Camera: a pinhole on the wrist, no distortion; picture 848 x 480 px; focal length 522.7 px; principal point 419.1 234.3 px. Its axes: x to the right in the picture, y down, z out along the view. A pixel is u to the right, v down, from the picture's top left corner.
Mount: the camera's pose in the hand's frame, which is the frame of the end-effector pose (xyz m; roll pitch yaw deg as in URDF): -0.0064 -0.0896 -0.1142 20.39 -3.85 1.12
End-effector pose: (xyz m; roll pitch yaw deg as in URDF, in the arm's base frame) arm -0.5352 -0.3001 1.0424 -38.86 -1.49 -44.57
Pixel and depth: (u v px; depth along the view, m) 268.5 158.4 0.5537
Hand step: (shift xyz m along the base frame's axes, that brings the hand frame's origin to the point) -0.1840 0.1075 0.5059
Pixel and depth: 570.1 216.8 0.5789
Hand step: 0.1043 -0.0579 0.5319
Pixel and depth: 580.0 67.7 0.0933
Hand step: -0.0855 -0.1103 0.0667
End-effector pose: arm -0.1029 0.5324 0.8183 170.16 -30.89 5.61
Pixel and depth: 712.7 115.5 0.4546
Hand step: 0.3429 0.3204 -0.1804
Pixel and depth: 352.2 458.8 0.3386
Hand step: 0.0656 0.0354 -0.2605
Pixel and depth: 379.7 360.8 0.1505
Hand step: -0.0046 0.1002 -0.0626
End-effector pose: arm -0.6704 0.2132 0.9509 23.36 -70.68 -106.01
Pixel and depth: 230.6 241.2 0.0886
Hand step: -0.1097 -0.0302 -0.0667
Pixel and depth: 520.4 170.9 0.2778
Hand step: -0.2367 0.0959 0.0445
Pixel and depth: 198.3 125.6 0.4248
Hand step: -0.3351 0.2572 -0.1635
